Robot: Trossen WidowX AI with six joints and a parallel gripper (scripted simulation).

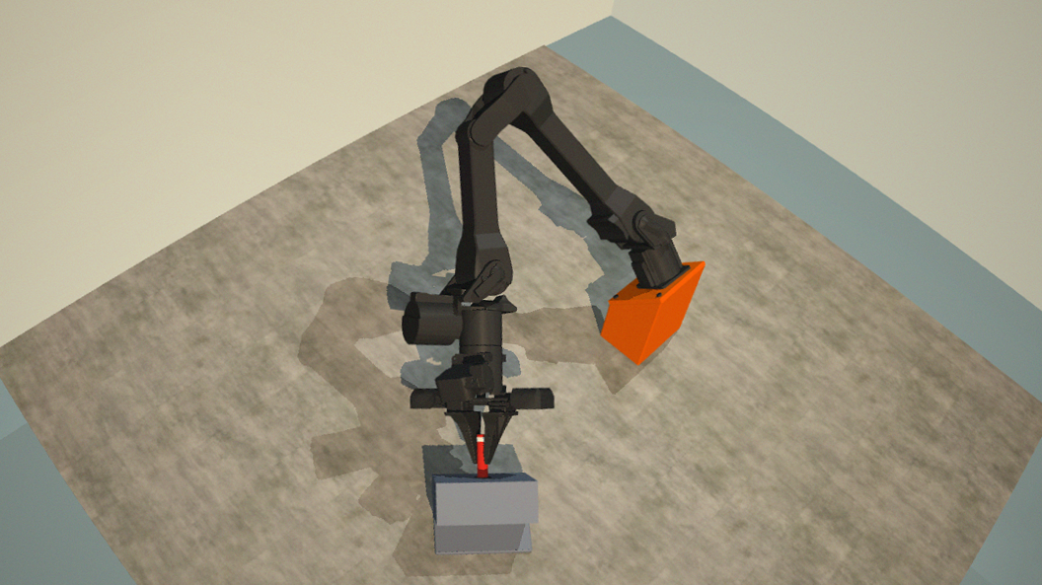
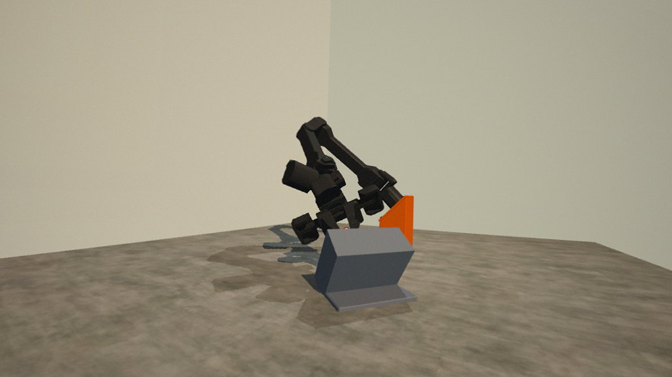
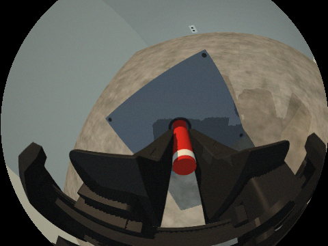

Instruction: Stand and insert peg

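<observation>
My gripper tip is 30 mm to the right of the grey sloped panel, 30 mm above it and 20 mm short of it. Round my gripper tip: grey foot plate (70 mm below, 50 mm to the left, 40 mm ahead); then red peg (10 mm to the right, 10 mm behind, 10 mm above).
</observation>
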